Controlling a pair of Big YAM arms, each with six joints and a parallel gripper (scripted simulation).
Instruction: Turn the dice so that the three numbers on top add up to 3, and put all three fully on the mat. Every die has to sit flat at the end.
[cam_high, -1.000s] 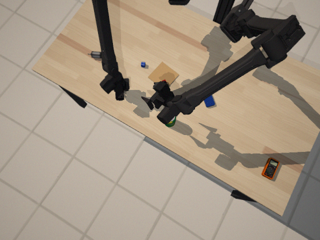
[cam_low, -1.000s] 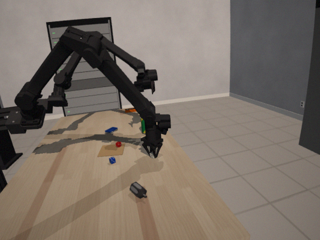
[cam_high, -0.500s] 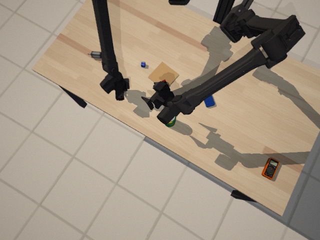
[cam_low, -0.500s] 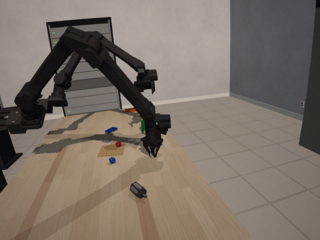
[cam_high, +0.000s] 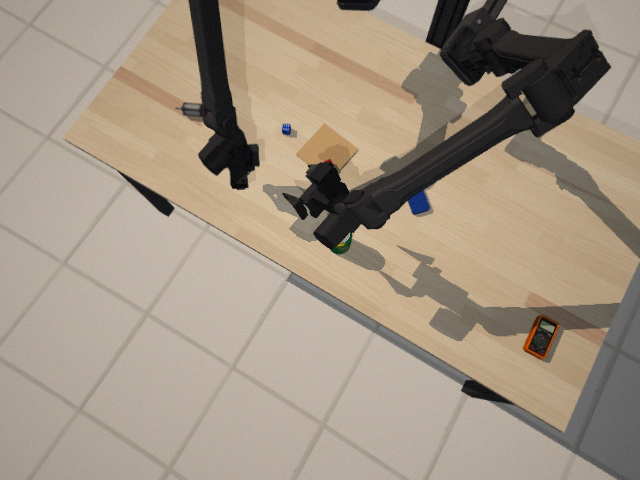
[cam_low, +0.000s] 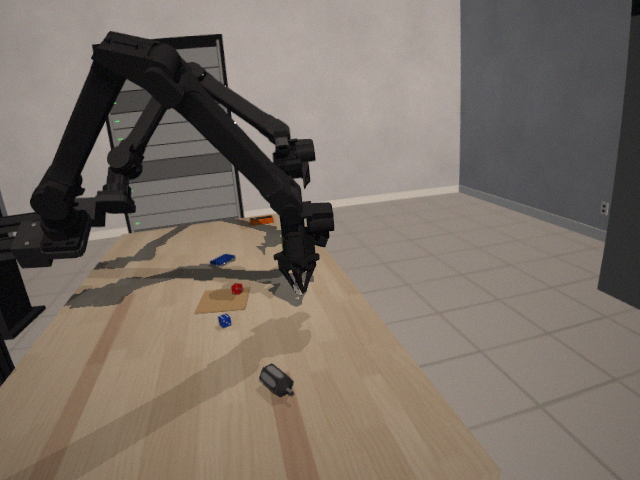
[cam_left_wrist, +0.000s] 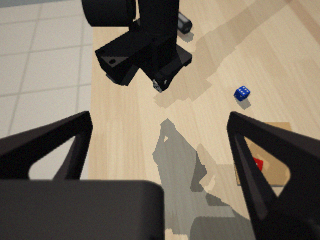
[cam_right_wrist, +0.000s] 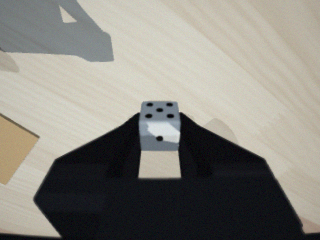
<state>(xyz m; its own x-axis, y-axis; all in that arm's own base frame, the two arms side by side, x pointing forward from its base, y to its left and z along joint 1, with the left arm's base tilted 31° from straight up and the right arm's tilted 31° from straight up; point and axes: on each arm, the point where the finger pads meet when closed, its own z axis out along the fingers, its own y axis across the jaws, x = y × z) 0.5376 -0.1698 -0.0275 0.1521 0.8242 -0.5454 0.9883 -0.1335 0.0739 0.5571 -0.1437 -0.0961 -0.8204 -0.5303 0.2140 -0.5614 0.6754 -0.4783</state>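
The tan mat is 220 mm behind my right hand, 140 mm to the left of it and 70 mm below it. Also, from my right hand: blue die: 200 mm behind, 10 mm to the right, 60 mm below; then red die: 180 mm behind, 170 mm to the left, 60 mm below; then white die: right at my right hand.
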